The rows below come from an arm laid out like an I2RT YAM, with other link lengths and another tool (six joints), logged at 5 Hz.
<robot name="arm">
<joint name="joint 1" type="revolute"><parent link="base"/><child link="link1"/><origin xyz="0 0 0.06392" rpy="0 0 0"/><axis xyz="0 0 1"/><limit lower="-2.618" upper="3.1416"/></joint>
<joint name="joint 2" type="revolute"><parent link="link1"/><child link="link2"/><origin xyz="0.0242 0.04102 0.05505" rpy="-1.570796 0 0"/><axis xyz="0 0 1"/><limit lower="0" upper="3.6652"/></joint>
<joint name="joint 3" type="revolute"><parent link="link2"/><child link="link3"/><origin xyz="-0.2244 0 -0.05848" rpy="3.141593 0 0"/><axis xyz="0 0 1"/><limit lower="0" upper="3.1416"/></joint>
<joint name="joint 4" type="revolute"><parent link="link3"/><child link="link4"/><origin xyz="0.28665 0.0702 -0.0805" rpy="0 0 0"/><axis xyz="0 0 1"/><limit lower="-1.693" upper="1.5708"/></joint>
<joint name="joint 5" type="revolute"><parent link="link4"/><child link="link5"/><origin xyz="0.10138 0.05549 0.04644" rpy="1.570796 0 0"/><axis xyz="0 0 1"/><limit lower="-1.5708" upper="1.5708"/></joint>
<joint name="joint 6" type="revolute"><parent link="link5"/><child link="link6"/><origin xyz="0.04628 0 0.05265" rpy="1.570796 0 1.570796"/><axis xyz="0 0 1"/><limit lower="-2.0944" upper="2.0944"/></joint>
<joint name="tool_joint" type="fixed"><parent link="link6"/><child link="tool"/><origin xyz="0.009 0.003 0.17" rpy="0 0.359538 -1.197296"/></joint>
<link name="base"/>
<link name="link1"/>
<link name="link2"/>
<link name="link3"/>
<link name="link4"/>
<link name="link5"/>
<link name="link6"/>
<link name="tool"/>
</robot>
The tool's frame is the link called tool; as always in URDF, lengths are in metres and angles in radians.
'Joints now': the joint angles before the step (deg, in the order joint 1, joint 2, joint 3, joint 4, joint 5, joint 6). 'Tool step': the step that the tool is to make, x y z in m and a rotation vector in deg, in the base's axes. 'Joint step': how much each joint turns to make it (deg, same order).
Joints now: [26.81 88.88 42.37 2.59 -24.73 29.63]
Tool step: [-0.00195 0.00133 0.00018 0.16 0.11 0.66]
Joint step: [0.00 0.00 0.04 -0.22 -0.61 -0.35]
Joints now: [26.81 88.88 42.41 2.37 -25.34 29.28]
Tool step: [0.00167 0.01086 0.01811 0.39 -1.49 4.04]
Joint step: [0.02 0.02 3.43 -3.43 -2.66 -3.39]
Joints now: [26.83 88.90 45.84 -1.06 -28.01 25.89]
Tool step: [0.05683 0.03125 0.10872 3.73 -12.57 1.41]
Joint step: [0.55 0.14 13.37 -1.60 0.81 -2.73]
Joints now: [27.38 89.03 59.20 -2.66 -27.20 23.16]
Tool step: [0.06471 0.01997 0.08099 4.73 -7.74 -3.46]
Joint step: [-0.35 7.65 15.27 2.41 2.45 2.25]
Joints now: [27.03 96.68 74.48 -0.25 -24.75 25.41]
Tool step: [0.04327 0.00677 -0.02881 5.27 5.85 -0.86]
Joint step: [-2.54 12.53 8.48 4.17 -4.33 6.84]
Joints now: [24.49 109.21 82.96 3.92 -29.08 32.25]
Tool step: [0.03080 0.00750 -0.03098 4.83 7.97 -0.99]
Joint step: [-1.53 11.10 9.34 0.48 -3.48 7.93]
